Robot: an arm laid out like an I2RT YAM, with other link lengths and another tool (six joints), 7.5 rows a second.
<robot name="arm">
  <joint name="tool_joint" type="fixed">
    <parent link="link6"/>
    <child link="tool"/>
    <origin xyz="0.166 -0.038 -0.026" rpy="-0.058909 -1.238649 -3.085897"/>
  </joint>
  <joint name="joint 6" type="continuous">
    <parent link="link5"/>
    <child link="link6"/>
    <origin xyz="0.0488 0 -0.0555" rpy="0 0 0"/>
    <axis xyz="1 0 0"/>
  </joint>
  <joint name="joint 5" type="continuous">
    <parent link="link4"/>
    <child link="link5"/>
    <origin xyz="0.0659 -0.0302 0.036" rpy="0 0 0"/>
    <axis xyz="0 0 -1"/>
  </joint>
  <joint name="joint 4" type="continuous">
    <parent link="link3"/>
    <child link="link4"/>
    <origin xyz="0.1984 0.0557 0.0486" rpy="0 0 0"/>
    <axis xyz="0 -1 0"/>
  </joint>
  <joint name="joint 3" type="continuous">
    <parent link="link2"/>
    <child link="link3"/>
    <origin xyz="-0.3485 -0.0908 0" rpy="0 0 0"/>
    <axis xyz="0 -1 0"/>
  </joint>
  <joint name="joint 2" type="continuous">
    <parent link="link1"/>
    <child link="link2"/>
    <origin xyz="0.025 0.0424 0.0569" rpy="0 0 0"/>
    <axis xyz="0 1 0"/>
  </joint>
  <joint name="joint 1" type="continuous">
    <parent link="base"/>
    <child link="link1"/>
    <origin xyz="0 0 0.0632" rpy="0 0 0"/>
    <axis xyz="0 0 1"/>
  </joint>
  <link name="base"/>
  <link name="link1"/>
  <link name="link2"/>
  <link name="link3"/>
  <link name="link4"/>
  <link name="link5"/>
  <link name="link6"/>
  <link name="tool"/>
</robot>
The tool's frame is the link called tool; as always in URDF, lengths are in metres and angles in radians. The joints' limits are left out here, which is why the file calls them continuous.
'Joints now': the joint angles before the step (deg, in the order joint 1, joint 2, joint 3, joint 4, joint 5, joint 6). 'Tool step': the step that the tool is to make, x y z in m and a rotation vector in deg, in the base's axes. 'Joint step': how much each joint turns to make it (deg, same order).
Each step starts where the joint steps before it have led.
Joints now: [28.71, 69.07, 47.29, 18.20, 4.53, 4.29]
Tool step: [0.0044, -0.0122, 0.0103, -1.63, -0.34, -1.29]
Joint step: [-2.38, -0.07, 3.05, -3.45, -0.98, -1.67]
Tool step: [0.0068, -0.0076, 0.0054, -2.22, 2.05, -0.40]
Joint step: [-2.47, 1.23, 5.48, -6.99, -1.95, -1.33]
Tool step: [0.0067, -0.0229, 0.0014, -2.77, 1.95, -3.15]
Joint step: [-3.41, 0.99, 4.19, -6.00, 0.00, -1.85]
